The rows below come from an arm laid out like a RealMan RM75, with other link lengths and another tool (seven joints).
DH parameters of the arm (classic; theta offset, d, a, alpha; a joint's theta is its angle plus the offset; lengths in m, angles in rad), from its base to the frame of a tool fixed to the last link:
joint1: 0 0.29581 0 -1.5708
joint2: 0 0 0 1.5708
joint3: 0 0.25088 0 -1.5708
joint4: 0 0 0 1.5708
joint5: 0 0.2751 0 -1.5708
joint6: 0 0 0 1.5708
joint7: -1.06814 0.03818 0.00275 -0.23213
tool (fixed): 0 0.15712 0 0
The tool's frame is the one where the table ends.
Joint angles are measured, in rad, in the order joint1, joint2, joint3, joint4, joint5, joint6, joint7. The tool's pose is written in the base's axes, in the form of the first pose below.
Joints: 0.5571, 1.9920, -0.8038, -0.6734, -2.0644, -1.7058, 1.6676
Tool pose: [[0.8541, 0.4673, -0.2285, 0.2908], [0.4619, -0.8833, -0.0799, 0.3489], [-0.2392, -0.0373, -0.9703, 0.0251], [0, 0, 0, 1]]
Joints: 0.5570, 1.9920, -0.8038, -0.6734, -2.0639, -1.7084, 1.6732
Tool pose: [[0.8555, 0.4633, -0.2311, 0.2903], [0.4572, -0.8855, -0.0825, 0.3484], [-0.2429, -0.0351, -0.9694, 0.0253], [0, 0, 0, 1]]
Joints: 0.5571, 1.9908, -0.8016, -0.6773, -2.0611, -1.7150, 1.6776
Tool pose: [[0.8544, 0.4633, -0.2353, 0.2892], [0.4573, -0.8854, -0.0831, 0.3485], [-0.2469, -0.0365, -0.9684, 0.0271], [0, 0, 0, 1]]
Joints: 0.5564, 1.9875, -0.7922, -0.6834, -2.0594, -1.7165, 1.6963
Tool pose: [[0.8613, 0.4478, -0.2401, 0.2889], [0.4439, -0.8931, -0.0731, 0.3501], [-0.2472, -0.0437, -0.9680, 0.0311], [0, 0, 0, 1]]
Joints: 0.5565, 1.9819, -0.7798, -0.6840, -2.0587, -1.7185, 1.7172
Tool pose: [[0.8700, 0.4267, -0.2469, 0.2893], [0.4250, -0.9030, -0.0629, 0.3515], [-0.2498, -0.0502, -0.9670, 0.0355], [0, 0, 0, 1]]
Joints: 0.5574, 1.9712, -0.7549, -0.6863, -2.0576, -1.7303, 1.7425
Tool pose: [[0.8779, 0.4021, -0.2601, 0.2895], [0.4042, -0.9134, -0.0477, 0.3533], [-0.2568, -0.0633, -0.9644, 0.0445], [0, 0, 0, 1]]
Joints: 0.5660, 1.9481, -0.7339, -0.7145, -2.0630, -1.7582, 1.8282
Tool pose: [[0.8976, 0.3549, -0.2616, 0.2853], [0.3565, -0.9333, -0.0429, 0.3579], [-0.2593, -0.0548, -0.9642, 0.0637], [0, 0, 0, 1]]
